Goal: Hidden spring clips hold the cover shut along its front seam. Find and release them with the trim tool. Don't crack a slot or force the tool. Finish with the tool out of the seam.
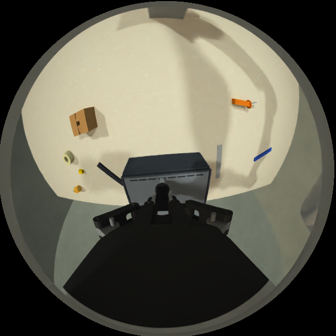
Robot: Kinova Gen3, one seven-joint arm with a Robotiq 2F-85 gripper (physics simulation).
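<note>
A dark box-shaped housing (167, 164) stands at the near edge of the table, with a grey face towards me. A dashed row of dark slots (186, 176) runs along the top of that face. My gripper (162, 198) is shut on the trim tool (162, 191), whose dark rounded handle stands between the fingers. The tool's short grey blade reaches towards the middle of the slot row; whether its tip is inside the seam cannot be told. The fingers and handle hide the lower middle of the face. The spring clips do not show.
A black bar (110, 173) lies close to the housing's left side, a flat grey strip (218, 161) to its right. Farther right are a blue stick (262, 154) and an orange-handled tool (242, 103). At left are a cardboard box (84, 121), a pale ring (66, 155) and small yellow (81, 171) and orange (77, 189) pieces.
</note>
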